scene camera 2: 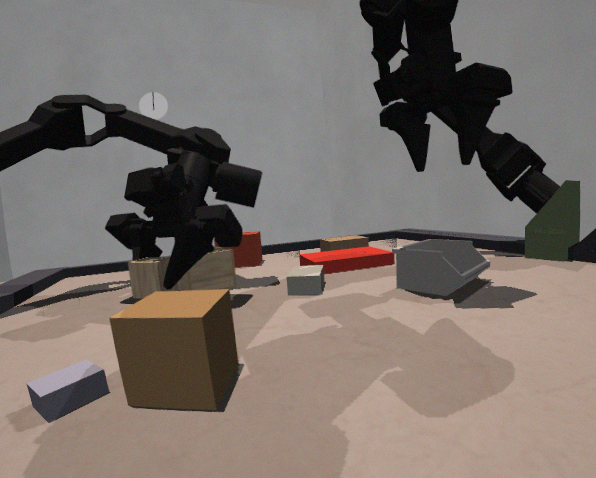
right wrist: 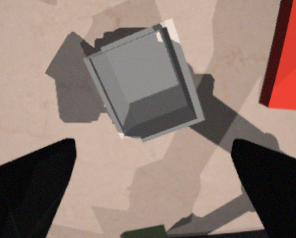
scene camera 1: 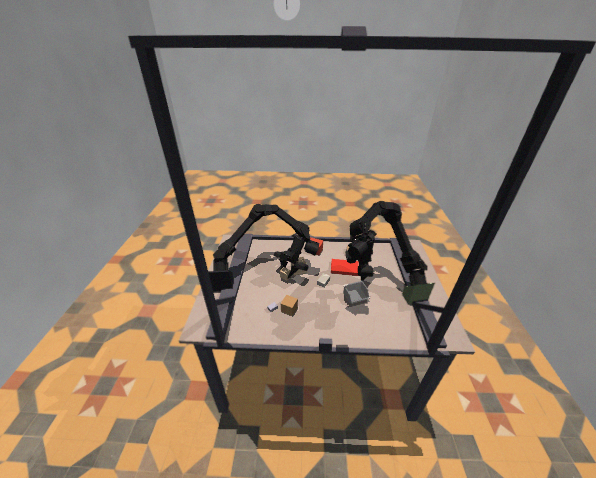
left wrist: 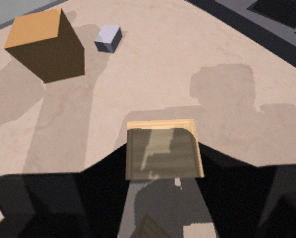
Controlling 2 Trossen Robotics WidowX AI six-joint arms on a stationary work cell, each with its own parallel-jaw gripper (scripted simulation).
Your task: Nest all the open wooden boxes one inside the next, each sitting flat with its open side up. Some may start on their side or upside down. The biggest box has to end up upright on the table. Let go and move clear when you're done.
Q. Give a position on a red block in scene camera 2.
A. At 249, 253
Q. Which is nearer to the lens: the flat red block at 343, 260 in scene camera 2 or the lavender block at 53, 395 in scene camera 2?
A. The lavender block.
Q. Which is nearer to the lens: the flat red block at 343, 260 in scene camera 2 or the grey bin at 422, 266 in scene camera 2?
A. The grey bin.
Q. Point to an orange cube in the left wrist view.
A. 47, 45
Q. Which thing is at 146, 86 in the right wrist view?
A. A grey bin.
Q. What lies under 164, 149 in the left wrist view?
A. A wooden box.
